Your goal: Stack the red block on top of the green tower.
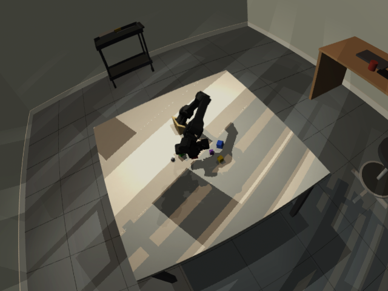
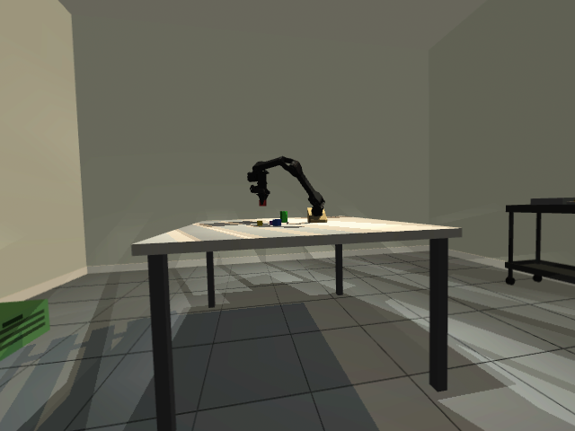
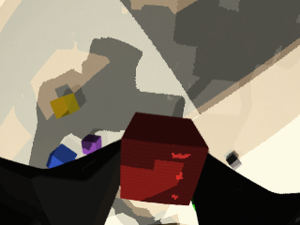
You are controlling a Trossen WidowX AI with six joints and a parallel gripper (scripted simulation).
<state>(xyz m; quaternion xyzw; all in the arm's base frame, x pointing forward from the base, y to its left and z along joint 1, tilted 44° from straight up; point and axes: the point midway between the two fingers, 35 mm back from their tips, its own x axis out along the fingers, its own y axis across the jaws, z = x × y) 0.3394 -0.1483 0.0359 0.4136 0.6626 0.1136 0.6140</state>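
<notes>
The small grey cube lies 140 mm behind my gripper tip, 100 mm to the right of it and 120 mm below it. Also, from my gripper tip: red block (10 mm above); yellow block (50 mm ahead, 140 mm to the left, 110 mm below); small purple block (30 mm behind, 130 mm to the left, 110 mm below).
</notes>
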